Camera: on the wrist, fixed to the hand. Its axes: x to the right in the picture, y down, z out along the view.
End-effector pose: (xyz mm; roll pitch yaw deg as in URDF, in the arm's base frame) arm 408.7 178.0 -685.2 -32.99 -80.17 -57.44
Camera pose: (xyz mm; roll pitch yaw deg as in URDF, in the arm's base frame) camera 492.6 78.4 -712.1 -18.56 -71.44 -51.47
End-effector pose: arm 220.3 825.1 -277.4 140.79 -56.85 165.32
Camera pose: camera 331.0 798.9 -208.5 163.05 -65.62 163.01
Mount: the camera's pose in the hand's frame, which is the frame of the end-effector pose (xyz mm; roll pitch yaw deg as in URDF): -4.5 86.1 -101.2 20.57 6.19 6.32
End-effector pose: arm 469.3 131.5 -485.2 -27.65 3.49 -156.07
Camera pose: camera 492.5 109.7 -614.3 -7.05 11.90 -153.32
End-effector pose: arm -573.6 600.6 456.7 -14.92 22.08 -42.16
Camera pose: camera -571.8 676.0 347.2 7.56 29.61 -37.01
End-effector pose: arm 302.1 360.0 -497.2 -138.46 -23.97 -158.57
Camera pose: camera 264.9 486.7 -482.0 -114.28 -24.13 -168.25
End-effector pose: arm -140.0 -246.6 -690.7 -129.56 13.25 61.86
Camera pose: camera -25.1 -313.5 -691.5 -111.47 13.99 52.80
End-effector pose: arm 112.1 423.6 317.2 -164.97 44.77 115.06
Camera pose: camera 190.1 515.2 373.9 -151.52 39.95 105.02
